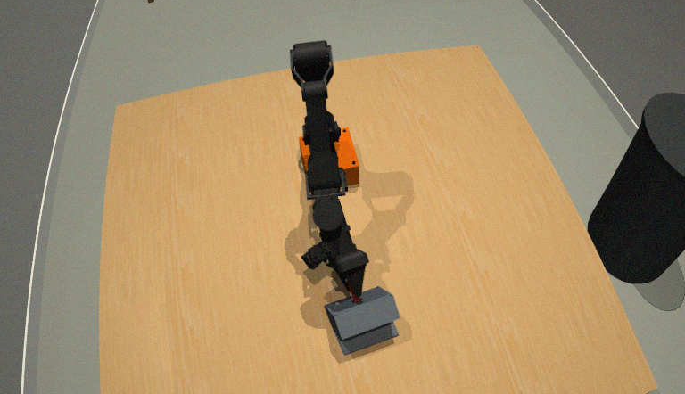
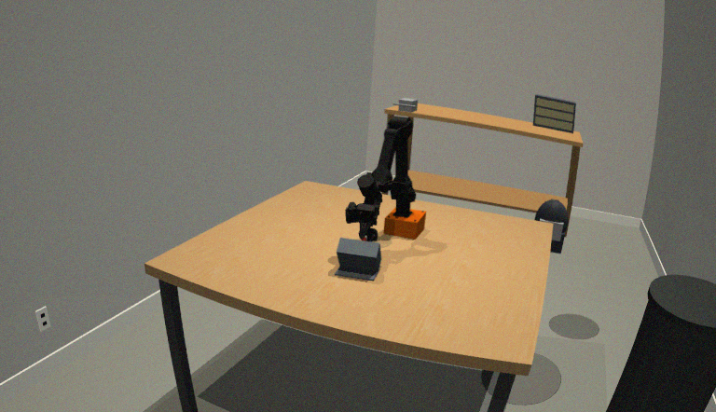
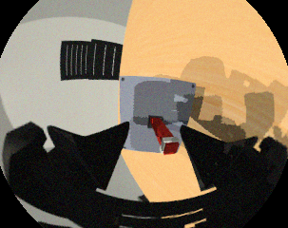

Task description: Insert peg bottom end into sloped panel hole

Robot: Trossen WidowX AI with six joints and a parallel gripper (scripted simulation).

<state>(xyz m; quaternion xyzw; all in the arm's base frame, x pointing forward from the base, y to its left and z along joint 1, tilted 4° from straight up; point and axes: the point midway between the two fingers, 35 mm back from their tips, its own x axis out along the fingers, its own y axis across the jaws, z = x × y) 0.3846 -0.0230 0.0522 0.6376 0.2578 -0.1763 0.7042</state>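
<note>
Now: gripper tip 2 cm past the red peg. Also, from my gripper tip: grey sloped panel (3 cm ahead, 1 cm to the left, 3 cm below).
</note>
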